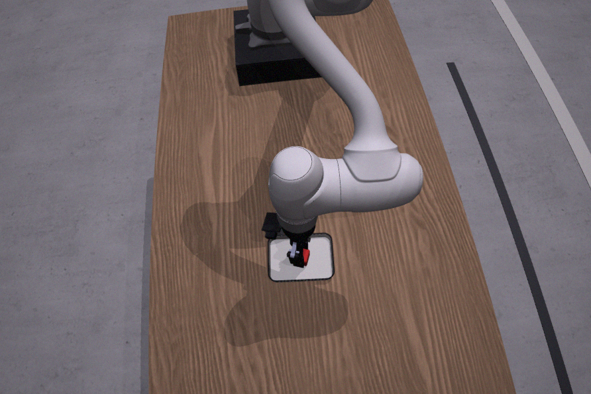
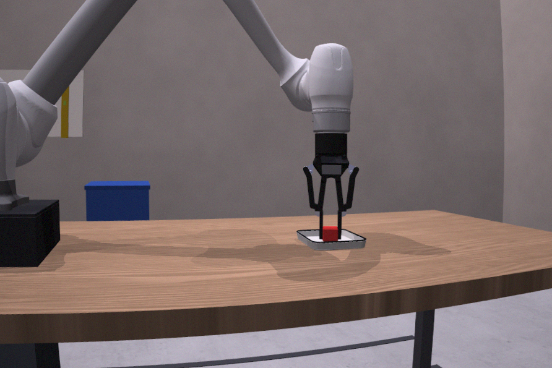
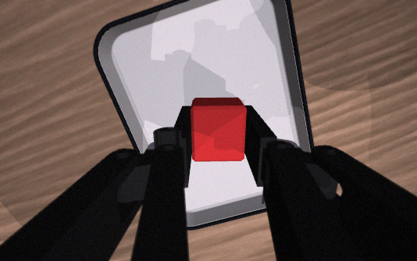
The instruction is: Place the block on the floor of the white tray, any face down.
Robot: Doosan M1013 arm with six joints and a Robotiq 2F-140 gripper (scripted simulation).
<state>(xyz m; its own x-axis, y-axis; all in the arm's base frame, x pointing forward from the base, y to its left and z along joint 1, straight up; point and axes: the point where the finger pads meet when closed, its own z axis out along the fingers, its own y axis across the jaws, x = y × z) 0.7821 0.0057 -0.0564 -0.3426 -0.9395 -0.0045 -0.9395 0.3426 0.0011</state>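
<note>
My hand is 20 mm above the red block. From my hand the other things lie so: white tray (30 mm below).
</note>
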